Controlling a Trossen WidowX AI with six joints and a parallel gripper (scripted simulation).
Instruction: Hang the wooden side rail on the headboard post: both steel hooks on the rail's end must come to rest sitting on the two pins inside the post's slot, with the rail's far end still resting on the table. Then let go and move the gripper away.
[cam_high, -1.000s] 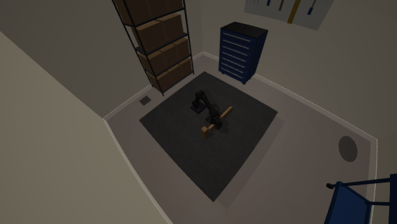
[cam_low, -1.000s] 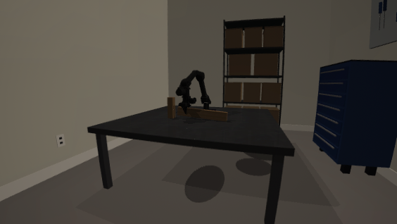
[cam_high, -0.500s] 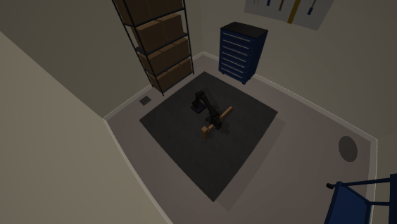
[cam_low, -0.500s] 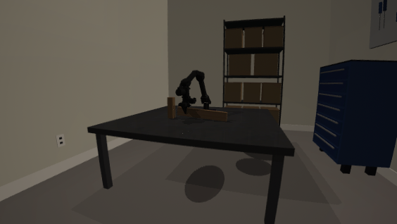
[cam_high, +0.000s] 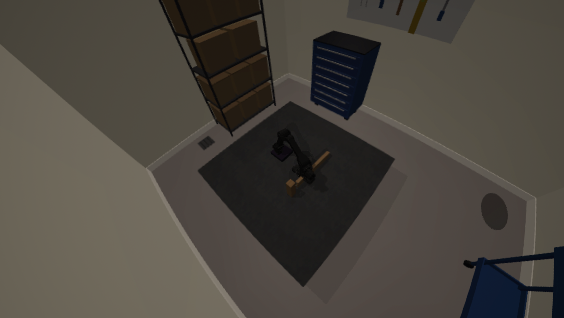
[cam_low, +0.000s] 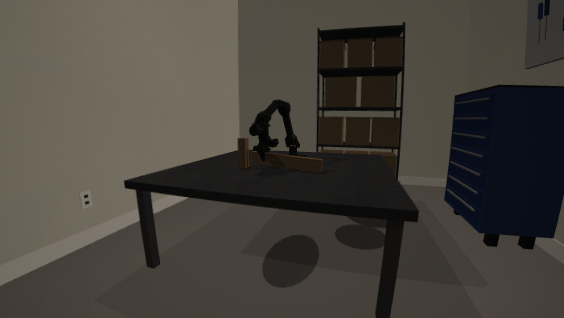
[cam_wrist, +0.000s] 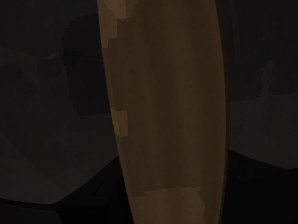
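Right now my gripper tip is 130 mm to the left of the headboard post, 40 mm below it and 30 mm short of it.
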